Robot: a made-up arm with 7 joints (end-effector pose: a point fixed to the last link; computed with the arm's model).
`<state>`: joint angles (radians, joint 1 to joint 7).
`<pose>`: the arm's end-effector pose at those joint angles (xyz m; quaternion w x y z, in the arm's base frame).
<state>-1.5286 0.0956 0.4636 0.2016 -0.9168 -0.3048 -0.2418</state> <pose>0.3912 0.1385 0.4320 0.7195 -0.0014 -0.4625 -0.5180</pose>
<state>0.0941 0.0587 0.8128 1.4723 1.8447 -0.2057 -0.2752</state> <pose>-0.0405 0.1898 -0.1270 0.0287 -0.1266 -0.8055 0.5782</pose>
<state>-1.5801 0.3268 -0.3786 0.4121 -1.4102 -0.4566 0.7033</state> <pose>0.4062 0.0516 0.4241 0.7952 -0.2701 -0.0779 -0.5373</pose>
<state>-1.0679 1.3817 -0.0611 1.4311 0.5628 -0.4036 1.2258</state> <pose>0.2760 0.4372 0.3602 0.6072 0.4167 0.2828 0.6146</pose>
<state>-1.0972 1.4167 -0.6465 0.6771 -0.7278 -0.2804 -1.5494</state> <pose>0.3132 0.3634 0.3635 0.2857 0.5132 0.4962 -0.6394</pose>
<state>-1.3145 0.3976 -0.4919 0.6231 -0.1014 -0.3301 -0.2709</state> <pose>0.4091 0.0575 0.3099 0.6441 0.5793 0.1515 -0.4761</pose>
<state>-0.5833 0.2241 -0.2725 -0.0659 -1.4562 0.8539 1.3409</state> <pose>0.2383 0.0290 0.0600 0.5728 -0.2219 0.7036 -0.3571</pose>
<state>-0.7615 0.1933 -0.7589 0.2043 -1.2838 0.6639 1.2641</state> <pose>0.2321 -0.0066 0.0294 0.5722 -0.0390 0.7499 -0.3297</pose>
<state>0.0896 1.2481 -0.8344 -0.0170 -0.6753 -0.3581 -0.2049</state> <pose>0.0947 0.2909 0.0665 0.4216 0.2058 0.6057 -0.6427</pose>
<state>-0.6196 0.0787 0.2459 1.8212 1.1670 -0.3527 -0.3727</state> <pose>0.2202 0.1053 -0.0755 0.1178 0.2582 0.6955 -0.6601</pose>
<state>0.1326 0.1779 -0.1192 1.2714 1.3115 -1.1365 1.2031</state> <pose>-0.0191 0.0713 -0.0843 0.6800 0.3331 0.5309 -0.3806</pose>
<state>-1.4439 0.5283 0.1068 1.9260 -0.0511 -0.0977 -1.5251</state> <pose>0.4045 0.2412 0.2080 0.3629 0.0682 0.3894 -0.8438</pose>
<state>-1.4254 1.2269 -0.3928 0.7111 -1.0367 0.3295 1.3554</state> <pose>0.3528 0.3390 0.3873 0.8957 -0.1886 0.2536 0.3129</pose>
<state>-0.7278 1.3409 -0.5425 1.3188 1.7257 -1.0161 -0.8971</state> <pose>0.1884 0.4095 0.1229 0.5688 -0.3083 -0.6686 0.3667</pose>
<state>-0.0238 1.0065 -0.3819 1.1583 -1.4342 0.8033 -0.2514</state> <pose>-0.0312 0.3790 0.0248 0.4136 -0.5584 0.7078 -0.1267</pose>
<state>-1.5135 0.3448 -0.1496 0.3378 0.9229 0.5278 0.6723</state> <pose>0.3897 0.1117 0.4176 0.8565 0.3802 0.1203 0.3278</pose>
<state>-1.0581 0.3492 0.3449 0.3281 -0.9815 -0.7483 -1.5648</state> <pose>0.3573 0.2621 0.2930 0.5652 0.5901 -0.3428 -0.4634</pose>
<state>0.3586 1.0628 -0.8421 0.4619 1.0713 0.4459 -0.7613</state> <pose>-0.0306 0.3501 0.0341 0.4735 -0.4095 -0.7321 0.2687</pose>
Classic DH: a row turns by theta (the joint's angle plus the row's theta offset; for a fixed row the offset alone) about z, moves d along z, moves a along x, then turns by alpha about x. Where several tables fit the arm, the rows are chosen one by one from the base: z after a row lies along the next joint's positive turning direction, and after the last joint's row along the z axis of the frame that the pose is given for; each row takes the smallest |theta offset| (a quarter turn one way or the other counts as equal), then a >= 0, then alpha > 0; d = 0 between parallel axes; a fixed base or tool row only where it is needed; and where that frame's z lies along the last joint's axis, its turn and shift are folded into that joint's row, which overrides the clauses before.
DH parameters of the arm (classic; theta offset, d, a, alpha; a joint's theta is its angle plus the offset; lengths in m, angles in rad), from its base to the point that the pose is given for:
base (fixed): -0.071 0.2953 -0.0002 -1.3004
joint 1: -1.3111 0.1035 -0.0415 -1.5708
joint 2: 1.2915 0.0155 -0.038 1.5708
joint 3: 1.5708 -0.233 0.043 -1.5708
joint 4: 1.5708 -0.028 0.0056 1.5708
joint 5: 0 0.0594 -0.0156 -1.5708
joint 6: -1.5708 0.027 0.1128 1.5708
joint 7: 0.8665 -0.0165 -0.0001 0.7942
tool (fixed): -1.7362 -0.0002 0 0

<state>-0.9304 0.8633 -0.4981 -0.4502 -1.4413 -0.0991 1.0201</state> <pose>0.3110 0.1328 0.2704 0.8371 -0.1200 0.2212 -0.4858</pose>
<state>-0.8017 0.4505 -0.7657 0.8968 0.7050 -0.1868 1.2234</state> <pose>0.3250 0.1184 0.0423 0.7172 0.6582 0.2258 0.0377</pose>
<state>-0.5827 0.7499 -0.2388 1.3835 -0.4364 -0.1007 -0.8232</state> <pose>0.2285 0.3733 0.0444 0.5204 -0.0113 0.6959 -0.4948</pose>
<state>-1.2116 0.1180 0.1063 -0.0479 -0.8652 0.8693 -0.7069</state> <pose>0.3893 0.0213 0.2627 0.3724 0.2007 0.0372 -0.9053</pose>
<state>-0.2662 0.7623 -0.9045 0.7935 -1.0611 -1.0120 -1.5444</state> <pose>0.1905 0.2869 0.0316 0.2725 0.3121 0.2423 -0.8773</pose>
